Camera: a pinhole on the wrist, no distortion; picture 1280 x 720 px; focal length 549.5 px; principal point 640.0 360.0 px. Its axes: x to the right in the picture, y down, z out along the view. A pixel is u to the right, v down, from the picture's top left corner.
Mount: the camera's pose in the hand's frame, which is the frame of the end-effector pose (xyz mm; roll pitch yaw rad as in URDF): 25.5 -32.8 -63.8 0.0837 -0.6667 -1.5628
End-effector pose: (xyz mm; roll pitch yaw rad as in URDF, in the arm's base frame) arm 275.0 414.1 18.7 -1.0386 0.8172 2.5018
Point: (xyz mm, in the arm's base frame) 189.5 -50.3 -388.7
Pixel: 274.1 544.2
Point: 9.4 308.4 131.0
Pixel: 1083.4 396.8
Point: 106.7 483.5 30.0
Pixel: outside the picture
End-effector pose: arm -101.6 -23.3 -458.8 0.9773 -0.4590 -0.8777
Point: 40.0 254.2 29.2
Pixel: 132.2 512.4
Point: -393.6 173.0 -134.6
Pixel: 611.7 218.5
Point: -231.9 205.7 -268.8
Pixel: 449.7 129.5
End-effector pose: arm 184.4 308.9 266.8 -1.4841 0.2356 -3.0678
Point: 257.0 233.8 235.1
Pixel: 699.2 138.3
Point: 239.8 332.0 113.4
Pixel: 143.1 242.8
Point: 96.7 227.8 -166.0
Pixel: 183.7 685.7
